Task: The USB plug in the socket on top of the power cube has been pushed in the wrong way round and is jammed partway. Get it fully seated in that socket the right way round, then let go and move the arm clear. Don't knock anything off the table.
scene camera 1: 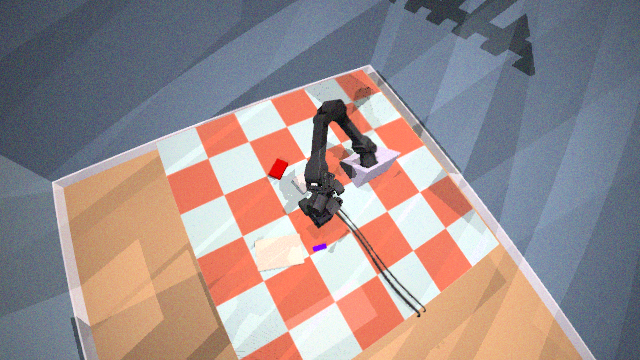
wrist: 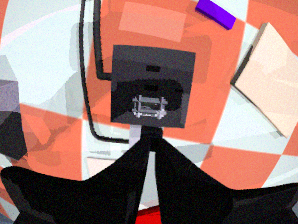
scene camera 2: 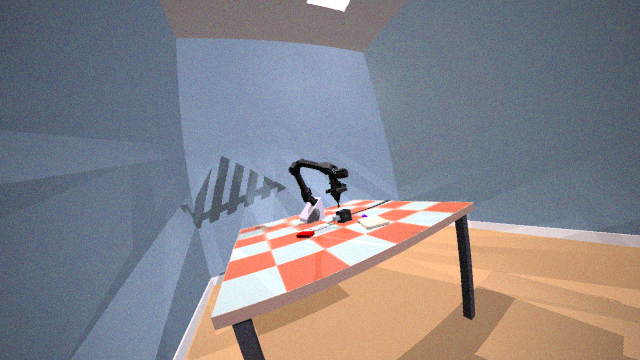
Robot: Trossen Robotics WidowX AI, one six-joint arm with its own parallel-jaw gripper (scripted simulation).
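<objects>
Beige pad (scene camera 1: 283, 251) at 113 cm from the lens.
</objects>
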